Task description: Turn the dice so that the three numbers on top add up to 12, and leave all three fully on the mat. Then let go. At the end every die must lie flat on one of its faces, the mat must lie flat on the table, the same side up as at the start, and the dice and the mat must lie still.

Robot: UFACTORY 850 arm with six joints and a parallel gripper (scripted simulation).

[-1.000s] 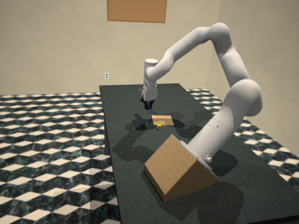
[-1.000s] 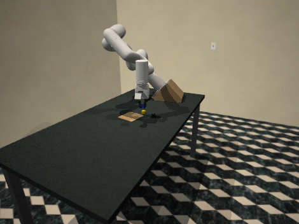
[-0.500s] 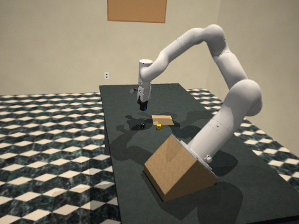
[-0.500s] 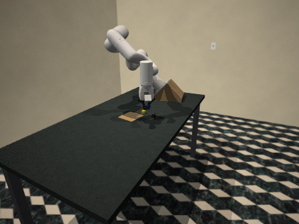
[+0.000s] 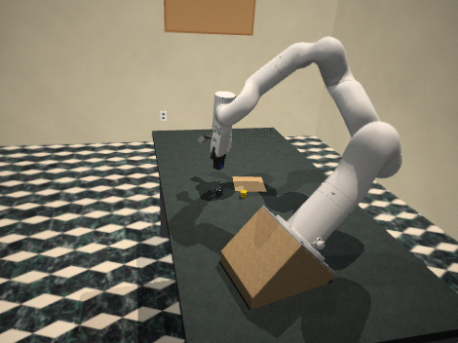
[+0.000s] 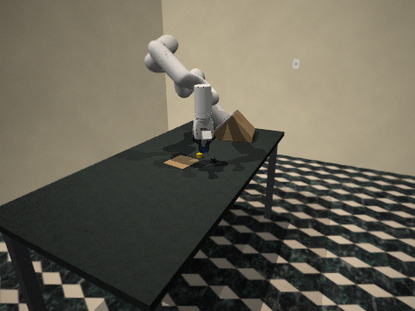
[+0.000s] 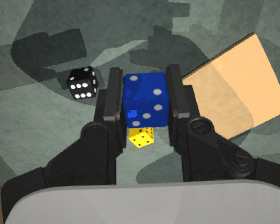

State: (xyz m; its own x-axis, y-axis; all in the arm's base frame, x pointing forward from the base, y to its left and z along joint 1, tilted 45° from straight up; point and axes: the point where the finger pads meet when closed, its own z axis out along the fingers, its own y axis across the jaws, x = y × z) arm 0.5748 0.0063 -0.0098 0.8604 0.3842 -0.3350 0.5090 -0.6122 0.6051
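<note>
Right now my hand is 1 cm above the blue die. From my hand the other things lie so: tan mat 14 cm to the right, 11 cm below, 4 cm behind; then black die 10 cm below, 8 cm behind, 3 cm to the left; then yellow die 13 cm behind, 10 cm below, 6 cm to the right.
</note>
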